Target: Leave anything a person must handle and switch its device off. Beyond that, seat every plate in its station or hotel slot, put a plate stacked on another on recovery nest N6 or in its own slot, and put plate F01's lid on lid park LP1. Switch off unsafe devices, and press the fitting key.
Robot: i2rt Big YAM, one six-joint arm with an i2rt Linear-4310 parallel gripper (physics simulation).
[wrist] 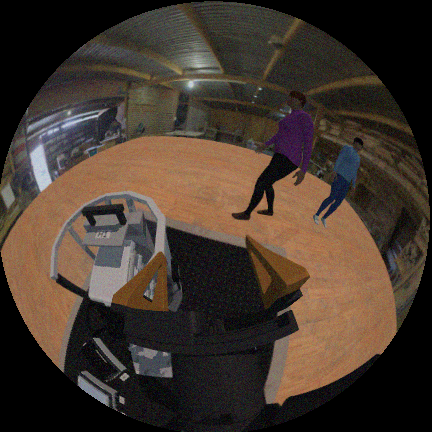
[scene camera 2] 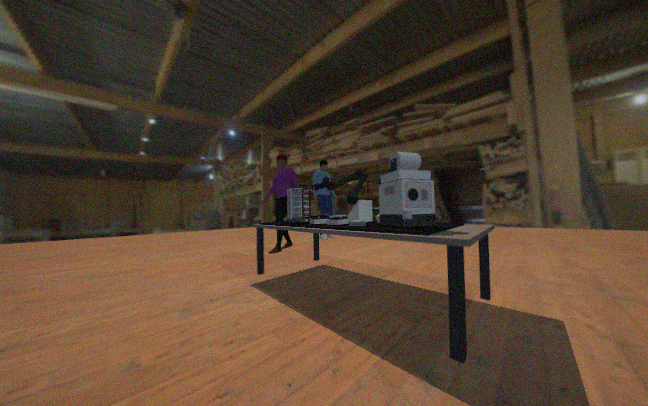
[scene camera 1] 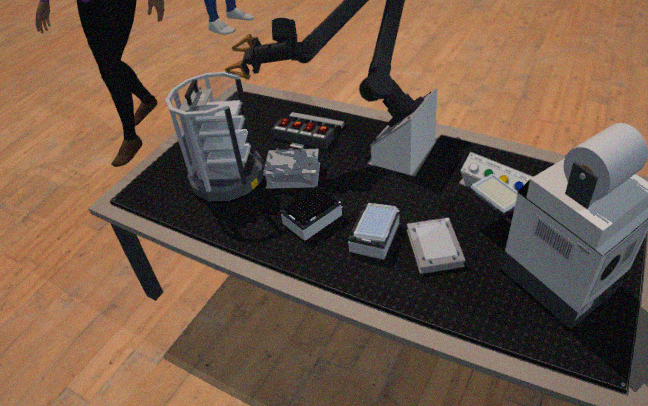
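Pixels of known places: gripper, between the fingertips: (wrist: 202,247) (scene camera 2: 309,188) (scene camera 1: 228,59); arm's base, origin of its link: (scene camera 2: 360,206) (scene camera 1: 407,113).
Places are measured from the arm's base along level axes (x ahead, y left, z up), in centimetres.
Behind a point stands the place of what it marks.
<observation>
My gripper (scene camera 1: 231,58) @(x 21.6, y -50.7, z 20.1 cm) (wrist: 202,247) @(x 21.6, y -50.7, z 20.1 cm) is open and empty, raised beside the top of the round plate hotel (scene camera 1: 215,191) @(x 48.3, y -41.7, z -10.3 cm) (scene camera 2: 295,204) @(x 46.8, y -39.5, z 3.0 cm) (wrist: 160,220) @(x 29.0, y -53.9, z 18.3 cm). Pale plates sit on the hotel's shelves; a black handle (wrist: 104,212) @(x 38.5, y -50.3, z 19.5 cm) shows at its top. A switch strip (scene camera 1: 304,131) @(x 9.7, y -33.9, z -10.5 cm) has several red-orange rockers. In front are a mottled grey unit (scene camera 1: 292,170) @(x 31.4, y -24.0, z -8.5 cm) (wrist: 152,361) @(x 26.1, y -24.8, z -8.5 cm), a station with a black plate (scene camera 1: 312,206) @(x 42.9, y -9.4, z -8.1 cm), one with a bluish plate (scene camera 1: 376,221) @(x 40.8, y 9.6, z -7.5 cm), and one with a white top (scene camera 1: 436,242) @(x 37.8, y 25.8, z -11.0 cm). A pale yellow plate (scene camera 1: 495,192) @(x 22.0, y 36.1, z -2.0 cm) overlaps the button box (scene camera 1: 480,162) @(x 5.0, y 26.7, z -7.0 cm) in view. Labels are unreadable.
A large white instrument (scene camera 1: 555,235) @(x 42.8, y 55.2, z 9.2 cm) (scene camera 2: 407,197) @(x 45.0, y 67.4, z 2.7 cm) with a roll stands at the right end. The arm's wedge base (scene camera 1: 410,145) @(x 10.3, y 5.7, z -3.9 cm) stands at the table's back. A person in purple (scene camera 2: 284,181) (wrist: 296,135) and one in blue (scene camera 2: 324,184) (wrist: 347,162) are beyond the table.
</observation>
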